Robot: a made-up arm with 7 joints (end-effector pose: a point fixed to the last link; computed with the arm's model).
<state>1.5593 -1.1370 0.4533 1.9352 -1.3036 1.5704 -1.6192</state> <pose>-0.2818 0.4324 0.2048 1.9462 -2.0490 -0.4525</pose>
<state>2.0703 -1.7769 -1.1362 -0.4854 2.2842 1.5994 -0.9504</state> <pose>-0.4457 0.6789 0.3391 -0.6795 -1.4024 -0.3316</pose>
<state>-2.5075 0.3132 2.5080 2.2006 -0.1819 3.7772 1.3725</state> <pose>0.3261 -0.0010 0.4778 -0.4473 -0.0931 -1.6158</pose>
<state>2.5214 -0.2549 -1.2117 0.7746 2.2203 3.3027 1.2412</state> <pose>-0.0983 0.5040 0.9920 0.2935 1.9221 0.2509</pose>
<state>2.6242 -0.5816 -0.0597 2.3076 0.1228 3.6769 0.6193</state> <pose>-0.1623 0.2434 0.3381 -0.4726 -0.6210 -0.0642</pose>
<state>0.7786 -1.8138 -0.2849 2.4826 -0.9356 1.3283 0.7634</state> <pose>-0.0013 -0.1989 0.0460 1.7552 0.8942 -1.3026</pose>
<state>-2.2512 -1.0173 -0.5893 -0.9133 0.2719 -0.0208 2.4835</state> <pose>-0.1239 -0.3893 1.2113 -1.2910 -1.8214 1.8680</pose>
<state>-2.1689 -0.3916 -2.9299 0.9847 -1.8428 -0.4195 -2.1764</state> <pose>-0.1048 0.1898 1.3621 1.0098 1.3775 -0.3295</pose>
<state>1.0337 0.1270 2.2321 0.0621 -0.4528 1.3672 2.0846</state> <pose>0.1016 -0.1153 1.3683 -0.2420 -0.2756 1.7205</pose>
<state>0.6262 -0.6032 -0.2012 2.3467 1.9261 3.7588 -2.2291</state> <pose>0.1794 0.1411 0.3062 0.9295 0.1513 -0.3939</pose>
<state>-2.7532 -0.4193 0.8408 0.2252 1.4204 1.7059 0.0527</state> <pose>-0.4281 -0.2221 1.1602 -0.6828 -0.5862 2.5719</pose>
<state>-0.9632 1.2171 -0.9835 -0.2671 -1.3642 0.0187 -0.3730</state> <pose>-0.3496 0.7949 0.6843 -0.8370 -2.1772 0.5777</pose>
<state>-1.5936 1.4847 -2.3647 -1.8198 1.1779 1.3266 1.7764</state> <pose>0.3529 0.1754 0.8501 0.5626 0.3030 1.2563</pose>
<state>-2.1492 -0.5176 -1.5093 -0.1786 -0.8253 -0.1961 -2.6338</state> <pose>-0.1321 -0.3864 1.3020 -1.1016 1.0645 1.7591</pose>
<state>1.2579 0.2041 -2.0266 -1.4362 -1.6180 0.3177 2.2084</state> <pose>-0.3331 0.3975 0.8292 2.0470 0.1222 -1.6215</pose>
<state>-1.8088 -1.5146 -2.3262 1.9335 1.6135 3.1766 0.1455</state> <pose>-0.3827 0.0215 0.7323 -0.0720 0.8112 -0.4429</pose>
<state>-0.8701 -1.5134 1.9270 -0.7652 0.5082 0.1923 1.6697</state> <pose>0.1793 -0.8585 0.3772 0.4204 0.7418 0.0741</pose>
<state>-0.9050 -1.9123 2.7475 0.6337 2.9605 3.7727 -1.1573</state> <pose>0.3489 -0.6625 0.5395 -1.0487 0.3761 1.3001</pose>
